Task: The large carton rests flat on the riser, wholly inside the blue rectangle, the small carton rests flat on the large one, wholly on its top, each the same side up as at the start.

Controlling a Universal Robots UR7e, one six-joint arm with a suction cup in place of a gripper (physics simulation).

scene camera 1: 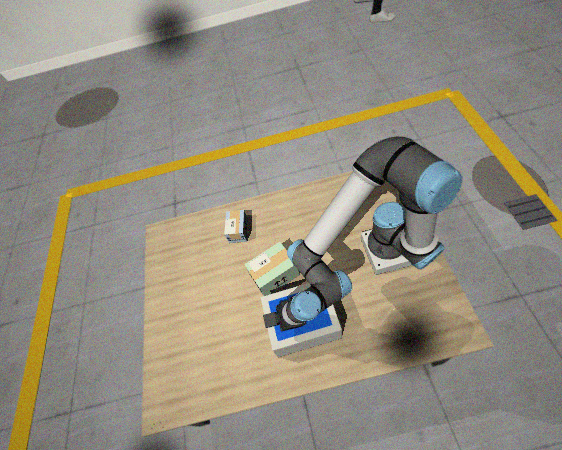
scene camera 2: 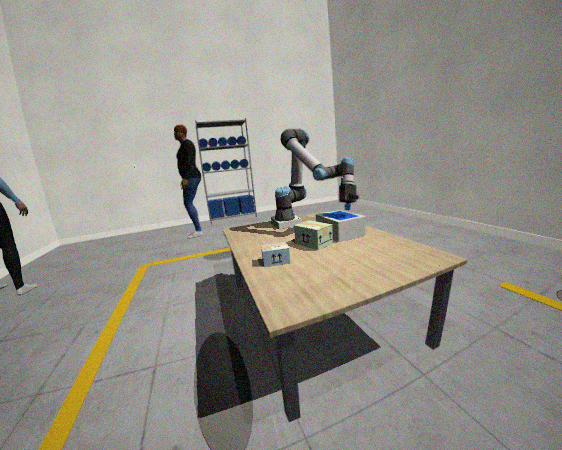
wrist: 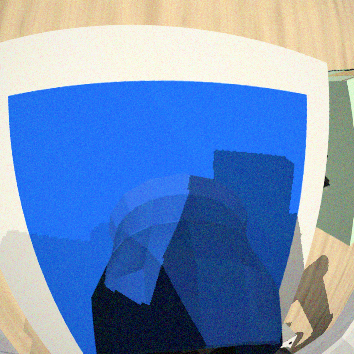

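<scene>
The large green carton [scene camera 1: 272,262] [scene camera 2: 314,236] [wrist: 340,165] stands on the table close beside the riser [scene camera 1: 310,344] [scene camera 2: 354,229] [wrist: 165,52], tape and label on top, side arrows pointing up. The blue rectangle [scene camera 1: 287,334] [scene camera 2: 341,215] [wrist: 150,125] on the riser bears no carton. The small light-blue carton [scene camera 1: 235,226] [scene camera 2: 275,255] stands on the table, apart from the large one, its label on top. My suction cup [scene camera 2: 348,206] [wrist: 175,200] is a little above the blue rectangle with nothing on it. The wrist hides the cup in scene camera 1.
The arm's base [scene camera 1: 382,252] [scene camera 2: 285,221] stands on the wooden table [scene camera 1: 200,350] [scene camera 2: 370,275], beyond the riser and large carton in scene camera 2. The forearm passes over the table near the large carton. A person [scene camera 2: 187,165] and a shelf rack [scene camera 2: 251,175] are in the background.
</scene>
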